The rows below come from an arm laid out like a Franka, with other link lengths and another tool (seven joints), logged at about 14 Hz.
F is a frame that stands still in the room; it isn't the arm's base.
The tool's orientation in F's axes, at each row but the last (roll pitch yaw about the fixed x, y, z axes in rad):
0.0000 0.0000 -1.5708
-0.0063 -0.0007 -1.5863
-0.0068 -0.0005 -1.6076
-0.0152 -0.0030 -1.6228
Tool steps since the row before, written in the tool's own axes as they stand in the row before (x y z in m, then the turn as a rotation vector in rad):
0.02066 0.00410 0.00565 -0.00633 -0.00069 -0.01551
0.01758 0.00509 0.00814 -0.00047 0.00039 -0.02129
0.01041 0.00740 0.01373 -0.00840 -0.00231 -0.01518
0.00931 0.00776 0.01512 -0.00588 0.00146 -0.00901
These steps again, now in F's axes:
0.00410 -0.02066 0.00565 -0.00069 0.00633 -0.01551
0.00487 -0.01765 0.00812 0.00026 0.00045 -0.02129
0.00711 -0.01067 0.01368 -0.00210 0.00848 -0.01517
0.00750 -0.00967 0.01503 0.00163 0.00578 -0.00905

